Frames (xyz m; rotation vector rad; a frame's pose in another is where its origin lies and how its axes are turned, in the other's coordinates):
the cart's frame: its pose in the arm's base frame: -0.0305 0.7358 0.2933 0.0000 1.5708 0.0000
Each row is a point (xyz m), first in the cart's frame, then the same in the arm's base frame.
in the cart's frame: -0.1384 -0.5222 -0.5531
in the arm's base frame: -0.5836 0.2136 0.4317
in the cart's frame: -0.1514 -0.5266 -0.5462
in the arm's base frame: -0.5767 0.2092 0.4447
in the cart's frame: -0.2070 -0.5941 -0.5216
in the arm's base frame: -0.5521 0.1417 0.5003
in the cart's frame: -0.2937 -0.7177 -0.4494
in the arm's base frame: -0.4799 0.0181 0.5870
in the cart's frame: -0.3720 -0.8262 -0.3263
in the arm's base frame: -0.3568 -0.0904 0.6653
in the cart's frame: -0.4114 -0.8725 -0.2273
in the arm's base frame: -0.2578 -0.1367 0.7047
